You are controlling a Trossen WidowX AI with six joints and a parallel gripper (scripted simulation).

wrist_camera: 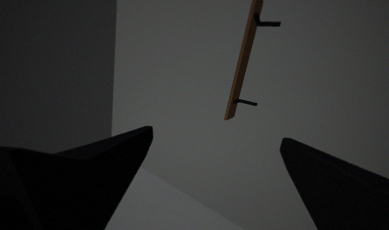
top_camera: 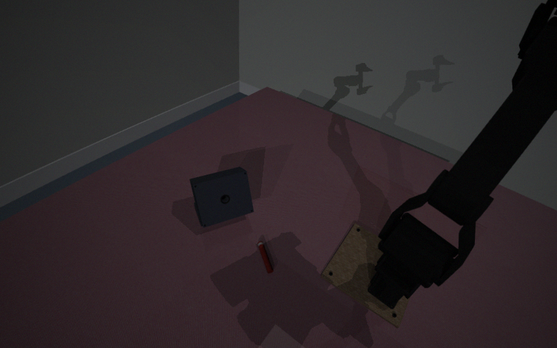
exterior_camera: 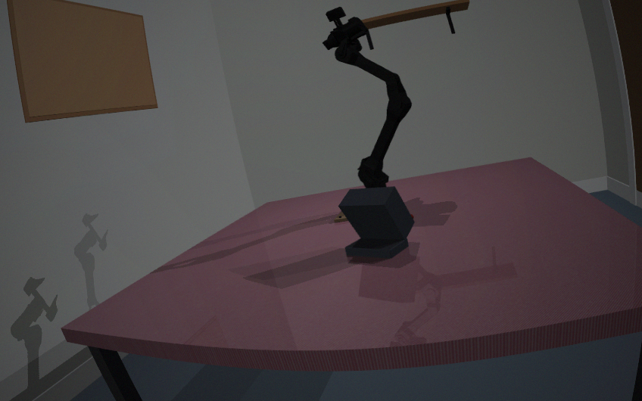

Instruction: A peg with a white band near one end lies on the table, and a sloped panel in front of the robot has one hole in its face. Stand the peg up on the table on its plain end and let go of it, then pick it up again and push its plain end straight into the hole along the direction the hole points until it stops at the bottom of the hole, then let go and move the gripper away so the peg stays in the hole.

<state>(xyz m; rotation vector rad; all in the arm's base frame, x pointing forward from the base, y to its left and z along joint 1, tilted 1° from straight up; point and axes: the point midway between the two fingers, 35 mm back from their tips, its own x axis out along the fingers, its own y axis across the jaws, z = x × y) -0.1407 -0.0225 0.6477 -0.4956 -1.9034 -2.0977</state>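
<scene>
Right now my gripper tip is 440 mm short of the peg, 130 mm to the right of it and 660 mm above it. Round my gripper tip: sloped panel (590 mm ahead, 120 mm to the left, 590 mm below); then flat foot (620 mm ahead, 110 mm to the left, 660 mm below).
</scene>
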